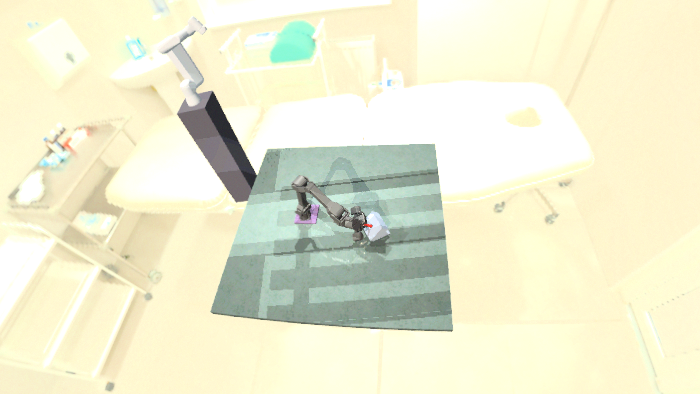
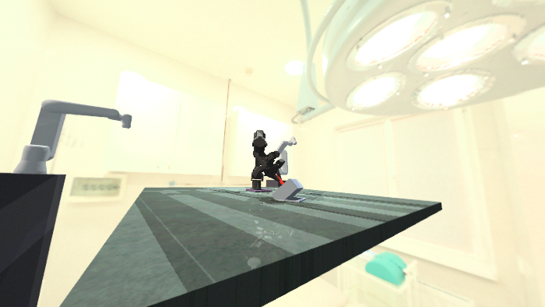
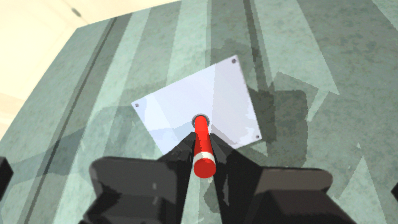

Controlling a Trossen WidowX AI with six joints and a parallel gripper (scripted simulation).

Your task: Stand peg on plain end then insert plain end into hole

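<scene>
The sloped panel lies 50 mm below my gripper tip, 40 mm ahead of it and 20 mm to the left of it. Round my gripper tip: red peg (10 mm behind, 10 mm above).
</scene>
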